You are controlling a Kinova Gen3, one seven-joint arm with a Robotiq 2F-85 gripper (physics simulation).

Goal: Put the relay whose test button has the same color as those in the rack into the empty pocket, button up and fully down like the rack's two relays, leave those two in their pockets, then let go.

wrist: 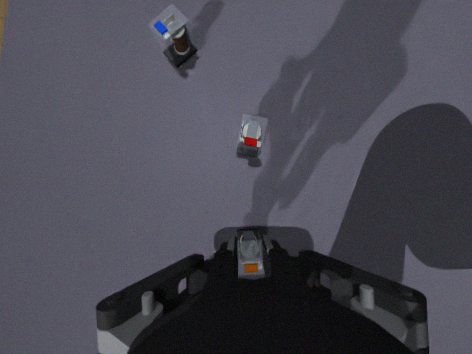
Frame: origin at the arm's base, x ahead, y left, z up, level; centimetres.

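Seen in the pictures: gripper, fingertip midpoint: (249, 246).
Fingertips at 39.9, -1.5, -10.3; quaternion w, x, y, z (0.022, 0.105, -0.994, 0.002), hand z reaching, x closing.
Offsets run from my fingertips to a thing's top centre, as dx, dy, dz. Level surfaces: height alone.
My gripper (249, 246) is at the bottom middle of the wrist view, shut on the orange-button relay {+0.0, +0.2, +2.1} (250, 254). That relay has a clear case, a dark base and an orange test button facing up; its sides lie between the two fingertips. A red-button relay {+1.4, -9.8, +2.1} (252, 135) stands on the table a little beyond the gripper, near the middle of the view. A blue-button relay {+9.8, -17.9, +2.1} (172, 32) stands farther off at the upper left, turned at an angle, with a brown coil showing. The rack, its two relays and the empty pocket do not show in this view.
The grey table top {dz -2.3} (100, 150) carries the relays. Dark shadows of the arm and gripper fall across its right side and middle. A strip of tan surface (2, 20) shows at the upper left edge.
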